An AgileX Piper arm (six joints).
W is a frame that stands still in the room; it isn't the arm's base.
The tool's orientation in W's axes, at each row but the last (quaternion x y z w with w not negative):
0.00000 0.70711 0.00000 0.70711
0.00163 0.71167 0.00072 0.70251
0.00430 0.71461 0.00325 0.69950
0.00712 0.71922 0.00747 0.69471
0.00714 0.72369 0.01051 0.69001
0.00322 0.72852 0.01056 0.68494
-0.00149 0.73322 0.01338 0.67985
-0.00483 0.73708 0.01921 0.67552
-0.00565 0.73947 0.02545 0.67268
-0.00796 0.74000 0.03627 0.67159
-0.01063 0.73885 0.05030 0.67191
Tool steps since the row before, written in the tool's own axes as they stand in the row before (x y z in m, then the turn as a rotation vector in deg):
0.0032 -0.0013 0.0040 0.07 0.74 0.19
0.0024 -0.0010 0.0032 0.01 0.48 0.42
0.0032 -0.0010 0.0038 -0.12 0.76 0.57
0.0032 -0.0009 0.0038 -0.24 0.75 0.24
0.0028 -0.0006 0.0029 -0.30 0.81 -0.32
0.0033 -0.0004 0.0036 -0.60 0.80 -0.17
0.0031 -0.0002 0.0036 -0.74 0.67 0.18
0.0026 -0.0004 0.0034 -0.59 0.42 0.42
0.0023 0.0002 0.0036 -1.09 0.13 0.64
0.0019 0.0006 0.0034 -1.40 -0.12 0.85
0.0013 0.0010 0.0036 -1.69 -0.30 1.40
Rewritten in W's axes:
0.0040 -0.0013 -0.0032 0.19 0.74 -0.07
0.0032 -0.0010 -0.0024 0.42 0.48 -0.01
0.0037 -0.0010 -0.0033 0.57 0.76 0.12
0.0037 -0.0008 -0.0033 0.25 0.75 0.25
0.0028 -0.0005 -0.0029 -0.31 0.80 0.34
0.0034 -0.0003 -0.0035 -0.14 0.79 0.63
0.0034 -0.0001 -0.0034 0.22 0.66 0.74
0.0032 -0.0002 -0.0029 0.46 0.42 0.56
0.0034 0.0004 -0.0026 0.73 0.13 1.03
0.0032 0.0009 -0.0022 0.99 -0.12 1.31
0.0034 0.0014 -0.0016 1.58 -0.26 1.53

